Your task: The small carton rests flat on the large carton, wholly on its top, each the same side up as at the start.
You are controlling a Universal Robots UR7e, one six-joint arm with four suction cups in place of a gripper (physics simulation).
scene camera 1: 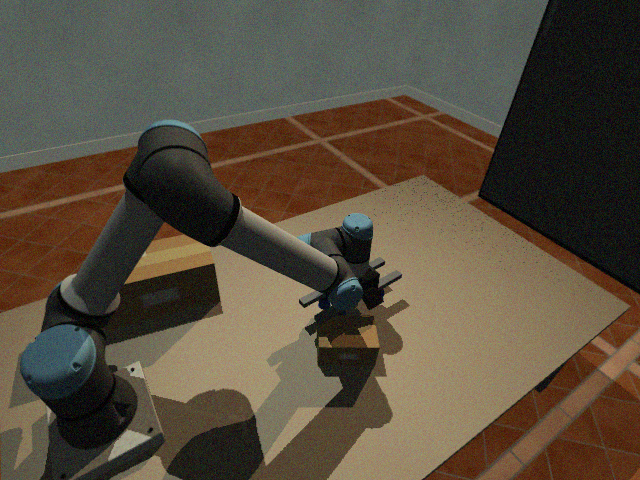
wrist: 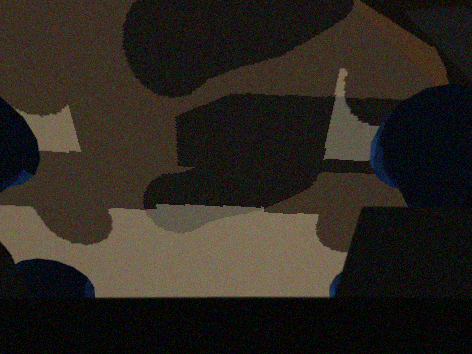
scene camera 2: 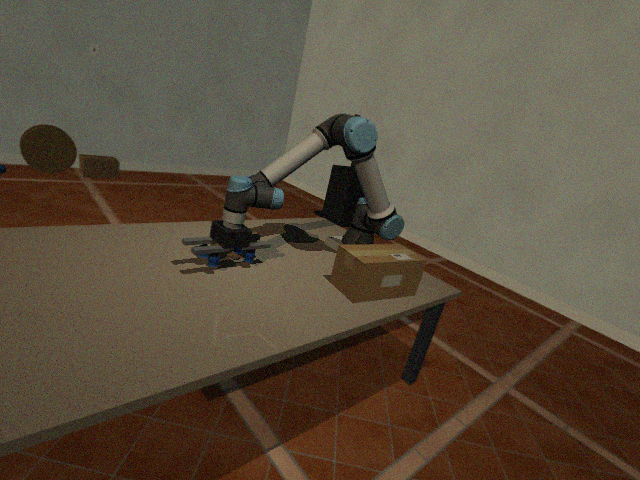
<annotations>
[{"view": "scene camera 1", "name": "small carton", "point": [344, 339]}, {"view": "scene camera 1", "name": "large carton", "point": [174, 274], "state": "on the table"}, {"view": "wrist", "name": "my suction head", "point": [414, 149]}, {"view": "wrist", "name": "small carton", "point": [430, 41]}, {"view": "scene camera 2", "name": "large carton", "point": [363, 272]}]
</annotations>
